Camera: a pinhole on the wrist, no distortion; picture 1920 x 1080 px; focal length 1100.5 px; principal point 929.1 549.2 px. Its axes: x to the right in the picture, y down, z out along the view. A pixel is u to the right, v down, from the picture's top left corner.
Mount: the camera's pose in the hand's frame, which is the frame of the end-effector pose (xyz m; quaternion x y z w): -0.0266 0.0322 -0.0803 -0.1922 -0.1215 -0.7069 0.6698
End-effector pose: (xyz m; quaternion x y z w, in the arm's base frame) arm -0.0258 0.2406 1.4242 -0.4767 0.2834 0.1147 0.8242
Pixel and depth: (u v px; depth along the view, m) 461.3 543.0 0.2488
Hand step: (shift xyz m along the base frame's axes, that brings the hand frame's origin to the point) -0.0712 0.2040 -0.1328
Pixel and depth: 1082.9 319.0 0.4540
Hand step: -0.0112 0.4062 0.0543
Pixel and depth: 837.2 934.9 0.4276
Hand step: 0.1277 0.3430 -0.1630
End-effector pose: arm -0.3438 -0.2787 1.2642 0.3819 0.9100 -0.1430 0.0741
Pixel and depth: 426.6 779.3 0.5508
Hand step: 0.2479 0.3360 -0.4161
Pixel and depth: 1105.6 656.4 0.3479
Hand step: 0.0685 0.0350 -0.2767
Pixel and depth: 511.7 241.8 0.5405
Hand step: 0.4157 0.1275 -0.3775
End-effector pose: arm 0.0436 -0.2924 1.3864 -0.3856 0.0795 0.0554 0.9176
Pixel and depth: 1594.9 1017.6 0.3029
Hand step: 0.1556 0.1829 0.1635
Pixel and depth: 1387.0 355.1 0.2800
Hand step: -0.0327 0.1953 0.1291
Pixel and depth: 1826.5 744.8 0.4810
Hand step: 0.1703 0.2882 0.4203
